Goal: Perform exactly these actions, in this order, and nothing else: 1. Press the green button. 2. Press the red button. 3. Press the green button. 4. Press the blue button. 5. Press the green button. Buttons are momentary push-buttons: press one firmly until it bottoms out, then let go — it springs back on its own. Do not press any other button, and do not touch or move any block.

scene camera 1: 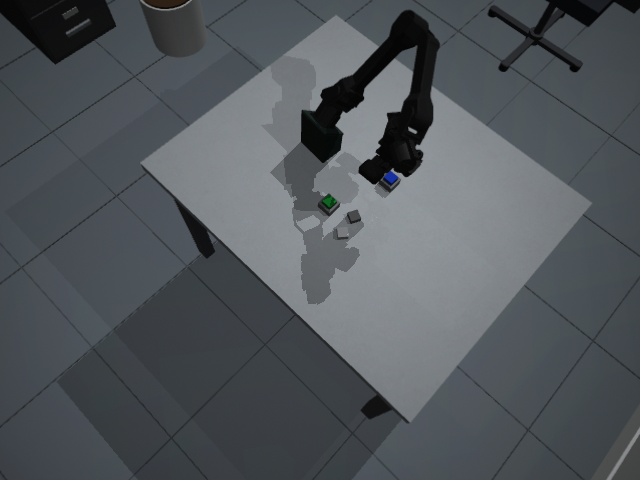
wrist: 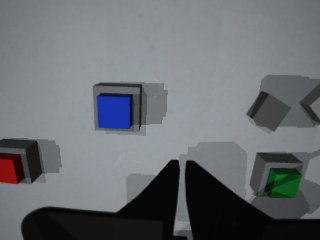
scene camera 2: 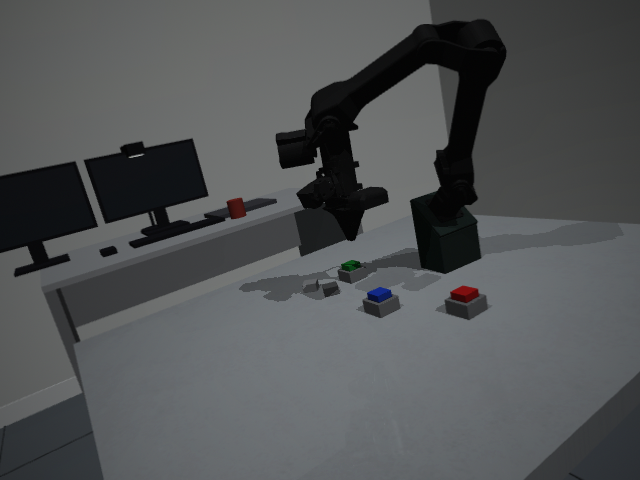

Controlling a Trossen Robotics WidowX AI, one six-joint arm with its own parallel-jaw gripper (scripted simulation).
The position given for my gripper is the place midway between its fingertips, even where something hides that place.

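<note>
I see a blue button (wrist: 114, 111), and with it a green button (wrist: 283, 183). My gripper (scene camera 2: 351, 240) is shut and holds nothing. Scene camera 1 shows me my gripper (scene camera 1: 383, 172) as well, and in the wrist view I find my gripper (wrist: 181, 167) again.
</note>
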